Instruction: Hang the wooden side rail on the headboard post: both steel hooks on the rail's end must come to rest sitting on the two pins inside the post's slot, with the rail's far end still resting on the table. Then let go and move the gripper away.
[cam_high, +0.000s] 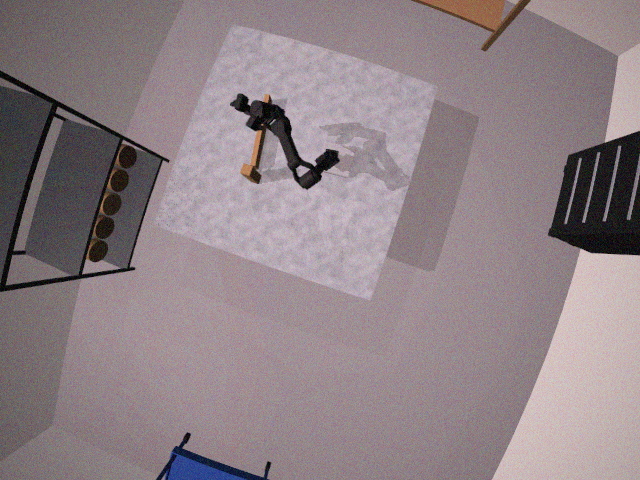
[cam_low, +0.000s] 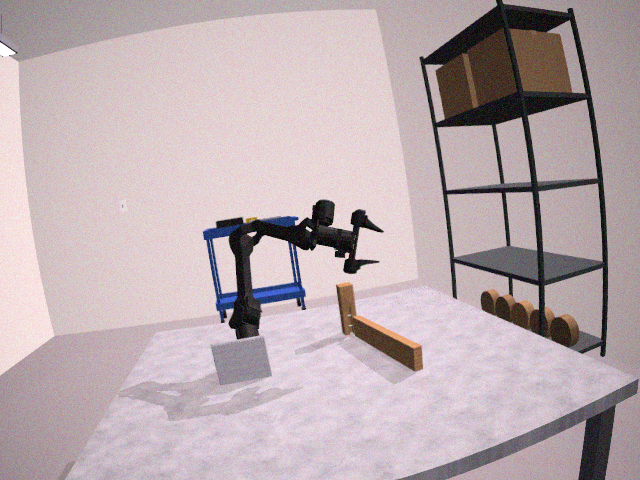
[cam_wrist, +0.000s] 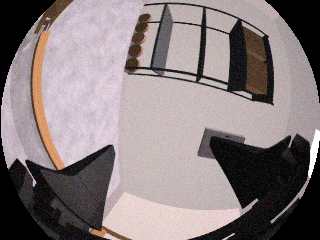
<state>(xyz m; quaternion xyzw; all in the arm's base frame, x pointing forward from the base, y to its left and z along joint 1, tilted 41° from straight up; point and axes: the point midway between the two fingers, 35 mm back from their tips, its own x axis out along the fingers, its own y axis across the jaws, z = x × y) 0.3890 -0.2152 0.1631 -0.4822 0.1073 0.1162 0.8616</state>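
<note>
My gripper tip is 24 cm above the headboard post, 23 cm to the right of it and 5 cm past it.
</note>
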